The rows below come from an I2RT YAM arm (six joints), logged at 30 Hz.
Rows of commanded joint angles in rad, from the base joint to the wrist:
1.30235, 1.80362, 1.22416, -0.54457, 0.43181, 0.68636
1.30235, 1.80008, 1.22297, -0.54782, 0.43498, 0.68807
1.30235, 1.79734, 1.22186, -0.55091, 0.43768, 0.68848
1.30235, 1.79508, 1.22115, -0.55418, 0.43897, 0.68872
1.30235, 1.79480, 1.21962, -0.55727, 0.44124, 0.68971
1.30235, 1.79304, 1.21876, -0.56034, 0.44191, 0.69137
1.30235, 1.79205, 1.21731, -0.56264, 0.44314, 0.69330
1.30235, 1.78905, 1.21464, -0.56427, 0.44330, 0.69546
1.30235, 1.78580, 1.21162, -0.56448, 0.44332, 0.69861
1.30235, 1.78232, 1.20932, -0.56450, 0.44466, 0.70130
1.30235, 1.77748, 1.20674, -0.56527, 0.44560, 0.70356
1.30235, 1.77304, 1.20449, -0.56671, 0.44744, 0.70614
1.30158, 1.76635, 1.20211, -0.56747, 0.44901, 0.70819
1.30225, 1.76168, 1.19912, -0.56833, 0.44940, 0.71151
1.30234, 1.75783, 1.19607, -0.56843, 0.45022, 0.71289
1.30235, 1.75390, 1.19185, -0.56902, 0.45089, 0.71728
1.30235, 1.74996, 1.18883, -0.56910, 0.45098, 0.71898
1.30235, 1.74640, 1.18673, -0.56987, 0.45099, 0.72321
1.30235, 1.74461, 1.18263, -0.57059, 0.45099, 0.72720
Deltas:
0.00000, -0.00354, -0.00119, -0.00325, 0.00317, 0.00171
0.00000, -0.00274, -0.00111, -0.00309, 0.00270, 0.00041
0.00000, -0.00226, -0.00071, -0.00327, 0.00129, 0.00024
0.00000, -0.00028, -0.00153, -0.00309, 0.00227, 0.00099
0.00000, -0.00176, -0.00086, -0.00307, 0.00067, 0.00166
0.00000, -0.00099, -0.00145, -0.00230, 0.00123, 0.00193
0.00000, -0.00300, -0.00267, -0.00163, 0.00016, 0.00216
0.00000, -0.00325, -0.00302, -0.00021, 0.00002, 0.00315
0.00000, -0.00348, -0.00230, -0.00002, 0.00134, 0.00269
0.00000, -0.00484, -0.00258, -0.00077, 0.00094, 0.00226
0.00000, -0.00444, -0.00225, -0.00144, 0.00184, 0.00258
-0.00077, -0.00669, -0.00238, -0.00076, 0.00157, 0.00205
0.00067, -0.00467, -0.00299, -0.00086, 0.00039, 0.00332
0.00009, -0.00385, -0.00305, -0.00010, 0.00082, 0.00138
0.00001, -0.00393, -0.00422, -0.00059, 0.00067, 0.00439
0.00000, -0.00394, -0.00302, -0.00008, 0.00009, 0.00170
0.00000, -0.00356, -0.00210, -0.00077, 0.00001, 0.00423
0.00000, -0.00179, -0.00410, -0.00072, 0.00000, 0.00399

